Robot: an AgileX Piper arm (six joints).
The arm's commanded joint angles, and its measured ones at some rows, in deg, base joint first. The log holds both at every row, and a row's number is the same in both.
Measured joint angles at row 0:
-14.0, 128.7, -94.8, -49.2, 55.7, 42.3
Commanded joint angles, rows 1 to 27:
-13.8, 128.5, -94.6, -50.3, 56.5, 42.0
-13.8, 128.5, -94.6, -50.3, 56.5, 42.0
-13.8, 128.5, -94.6, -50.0, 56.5, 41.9
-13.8, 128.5, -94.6, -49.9, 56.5, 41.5
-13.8, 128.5, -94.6, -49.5, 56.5, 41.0
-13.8, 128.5, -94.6, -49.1, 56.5, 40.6
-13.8, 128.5, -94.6, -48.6, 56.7, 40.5
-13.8, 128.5, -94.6, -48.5, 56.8, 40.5
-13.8, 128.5, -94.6, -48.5, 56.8, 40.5
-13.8, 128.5, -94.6, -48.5, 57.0, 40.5
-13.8, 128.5, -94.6, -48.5, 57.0, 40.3
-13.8, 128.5, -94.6, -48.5, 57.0, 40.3
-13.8, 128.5, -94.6, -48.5, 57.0, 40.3
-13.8, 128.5, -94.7, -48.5, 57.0, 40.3
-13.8, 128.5, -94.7, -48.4, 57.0, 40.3
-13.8, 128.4, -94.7, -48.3, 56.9, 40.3
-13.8, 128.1, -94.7, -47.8, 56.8, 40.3
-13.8, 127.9, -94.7, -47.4, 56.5, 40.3
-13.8, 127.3, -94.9, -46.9, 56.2, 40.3
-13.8, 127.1, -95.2, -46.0, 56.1, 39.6
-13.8, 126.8, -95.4, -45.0, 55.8, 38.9
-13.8, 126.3, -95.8, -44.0, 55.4, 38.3
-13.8, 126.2, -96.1, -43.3, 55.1, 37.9
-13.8, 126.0, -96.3, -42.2, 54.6, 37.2
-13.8, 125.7, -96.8, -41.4, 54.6, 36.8
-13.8, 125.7, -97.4, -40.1, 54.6, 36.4
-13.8, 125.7, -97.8, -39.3, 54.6, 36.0
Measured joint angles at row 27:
-14.0, 126.6, -96.5, -41.7, 54.0, 37.7
